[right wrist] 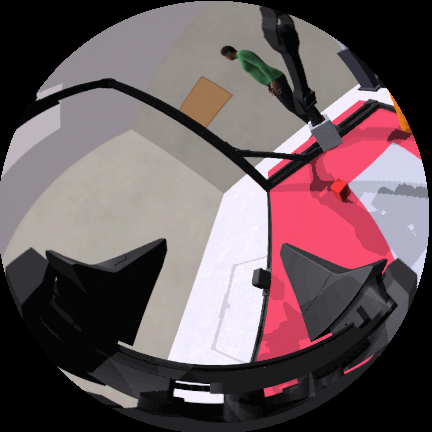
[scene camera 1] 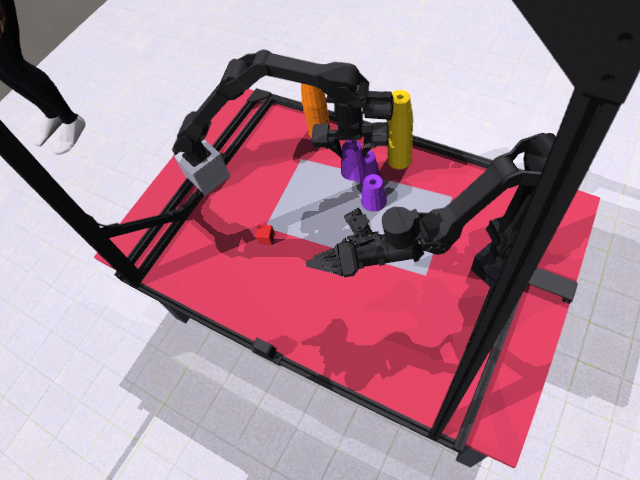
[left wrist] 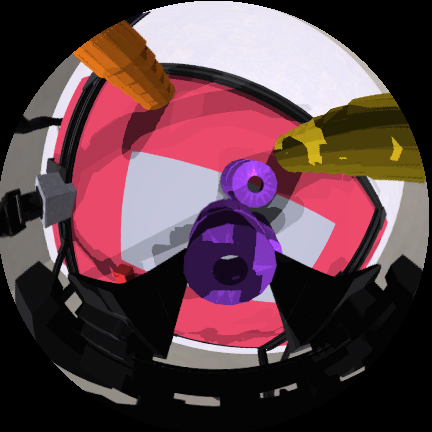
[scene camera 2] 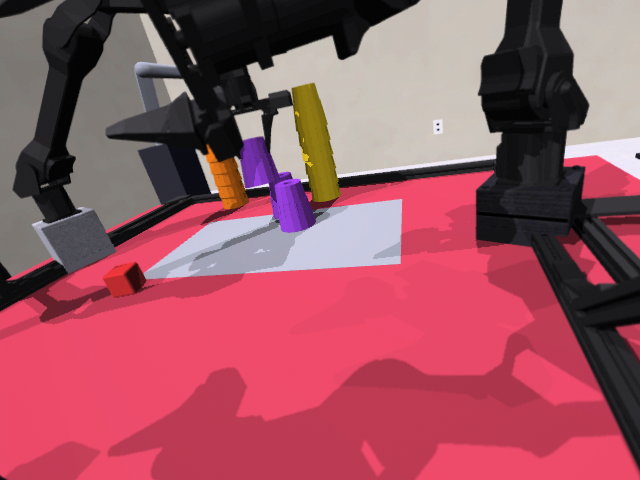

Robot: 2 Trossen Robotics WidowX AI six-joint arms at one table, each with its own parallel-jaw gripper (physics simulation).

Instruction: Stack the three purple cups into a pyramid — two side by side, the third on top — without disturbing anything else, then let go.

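Pixels of known places: left gripper, fingertip midpoint: (scene camera 1: 352, 156) (left wrist: 227, 253) (scene camera 2: 254, 156); right gripper, fingertip midpoint: (right wrist: 225, 247) (scene camera 1: 310, 260) (left wrist: 189, 402) (scene camera 2: 60, 83); left arm's base, link origin: (right wrist: 317, 120) (scene camera 1: 196, 154) (left wrist: 38, 202) (scene camera 2: 62, 216); right arm's base, link origin: (scene camera 1: 504, 256) (scene camera 2: 530, 177).
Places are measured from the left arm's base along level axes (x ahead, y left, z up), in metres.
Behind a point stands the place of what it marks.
Note:
My left gripper (scene camera 1: 353, 150) {x 0.365, y 0.268, z 0.037 m} (left wrist: 227, 253) {x 0.365, y 0.268, z 0.037 m} is shut on a purple cup (scene camera 1: 351, 166) {x 0.383, y 0.246, z 0.030 m} (scene camera 2: 257, 162) {x 0.388, y 0.251, z 0.028 m} (left wrist: 229, 290) {x 0.368, y 0.265, z 0.069 m} and holds it narrow end up, raised off the table. In both scene views it appears to the left of the other two cups. The front purple cup (scene camera 1: 373, 194) {x 0.450, y 0.254, z -0.038 m} (scene camera 2: 296, 207) {x 0.456, y 0.255, z -0.061 m} and the rear purple cup (scene camera 1: 370, 162) {x 0.379, y 0.317, z -0.022 m} (left wrist: 255, 172) {x 0.348, y 0.332, z -0.019 m} stand narrow end up, close together, on the pale mat (scene camera 1: 305, 191) {x 0.264, y 0.164, z -0.106 m} (scene camera 2: 351, 237) {x 0.574, y 0.248, z -0.106 m} (left wrist: 155, 200) {x 0.267, y 0.196, z -0.106 m}. The held cup mostly hides the front one in the left wrist view. My right gripper (scene camera 1: 309, 263) {x 0.573, y -0.046, z 0.161 m} (scene camera 2: 112, 130) (right wrist: 225, 247) {x 0.573, y -0.046, z 0.161 m} is open and empty, in front of the mat.
A yellow cup stack (scene camera 1: 400, 136) {x 0.409, y 0.403, z 0.032 m} (scene camera 2: 315, 144) {x 0.408, y 0.401, z 0.023 m} (left wrist: 350, 140) {x 0.370, y 0.399, z 0.051 m} stands close to the left gripper's right side. An orange cup stack (scene camera 1: 315, 111) {x 0.150, y 0.329, z 0.011 m} (scene camera 2: 227, 180) (left wrist: 127, 65) {x 0.154, y 0.340, z 0.019 m} stands behind left. A red cube (scene camera 1: 265, 235) {x 0.317, y -0.019, z -0.066 m} (scene camera 2: 124, 279) {x 0.326, y -0.019, z -0.077 m} (right wrist: 340, 190) {x 0.323, y -0.010, z -0.068 m} lies by the mat's left corner.

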